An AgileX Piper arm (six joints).
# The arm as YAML. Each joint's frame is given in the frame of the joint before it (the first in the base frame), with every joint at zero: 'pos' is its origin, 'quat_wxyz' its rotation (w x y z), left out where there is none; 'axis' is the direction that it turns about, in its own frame. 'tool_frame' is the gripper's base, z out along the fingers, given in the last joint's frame.
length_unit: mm
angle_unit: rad
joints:
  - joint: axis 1
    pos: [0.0, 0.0, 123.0]
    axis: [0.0, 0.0, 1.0]
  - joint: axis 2
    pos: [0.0, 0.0, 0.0]
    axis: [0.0, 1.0, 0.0]
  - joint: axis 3
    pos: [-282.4, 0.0, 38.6]
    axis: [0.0, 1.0, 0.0]
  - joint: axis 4
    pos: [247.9, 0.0, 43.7]
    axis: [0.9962, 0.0, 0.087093]
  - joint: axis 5
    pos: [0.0, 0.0, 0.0]
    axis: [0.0, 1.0, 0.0]
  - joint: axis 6
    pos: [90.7, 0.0, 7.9]
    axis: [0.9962, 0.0, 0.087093]
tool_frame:
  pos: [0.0, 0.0, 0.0]
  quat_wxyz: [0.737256, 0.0, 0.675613, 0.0]
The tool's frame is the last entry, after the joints.
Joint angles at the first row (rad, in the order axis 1, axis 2, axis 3, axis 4, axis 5, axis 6):
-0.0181 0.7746 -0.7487 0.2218 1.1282 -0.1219
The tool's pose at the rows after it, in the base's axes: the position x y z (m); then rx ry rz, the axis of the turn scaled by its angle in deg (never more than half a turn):
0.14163, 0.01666, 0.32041, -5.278, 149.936, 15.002
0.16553, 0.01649, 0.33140, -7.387, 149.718, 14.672
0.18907, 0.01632, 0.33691, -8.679, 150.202, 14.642
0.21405, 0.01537, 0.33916, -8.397, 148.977, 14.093
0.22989, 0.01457, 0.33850, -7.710, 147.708, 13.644
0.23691, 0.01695, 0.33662, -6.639, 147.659, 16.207
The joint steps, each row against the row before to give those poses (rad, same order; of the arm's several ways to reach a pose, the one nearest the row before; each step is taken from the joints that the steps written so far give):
0.0001 0.1004 -0.0861 0.0147 -0.0070 -0.0155
-0.0001 0.0951 -0.0857 0.0043 -0.0089 -0.0314
0.0000 0.0918 -0.0730 0.0041 -0.0069 -0.0208
0.0000 0.0837 -0.0581 0.0000 -0.0479 -0.0064
0.0001 0.0492 -0.0280 -0.0001 -0.0451 0.0000
0.0000 0.0256 -0.0098 0.0355 -0.0107 0.0000

